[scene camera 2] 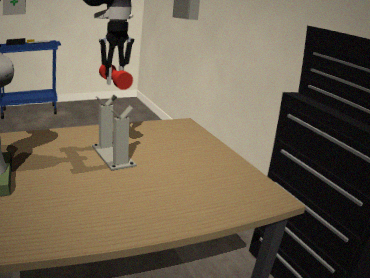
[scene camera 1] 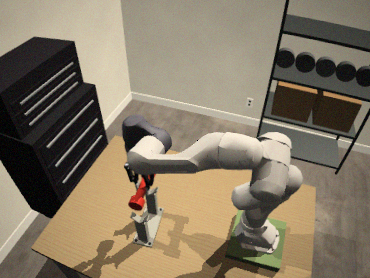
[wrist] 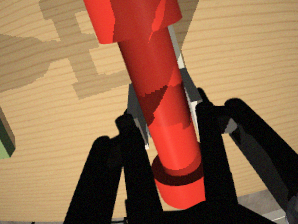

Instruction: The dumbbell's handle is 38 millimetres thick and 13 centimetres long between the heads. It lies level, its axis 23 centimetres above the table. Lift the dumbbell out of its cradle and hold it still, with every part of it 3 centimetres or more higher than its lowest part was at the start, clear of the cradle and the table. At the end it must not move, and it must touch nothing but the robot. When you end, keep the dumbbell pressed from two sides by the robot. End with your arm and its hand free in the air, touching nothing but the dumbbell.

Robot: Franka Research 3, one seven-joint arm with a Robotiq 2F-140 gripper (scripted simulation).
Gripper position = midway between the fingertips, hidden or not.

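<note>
Scene camera 2 gives me my gripper, right here [scene camera 2: 114,83]. In the wrist view I can see a red dumbbell [wrist: 150,59], and my gripper is there as well [wrist: 161,88].
</note>
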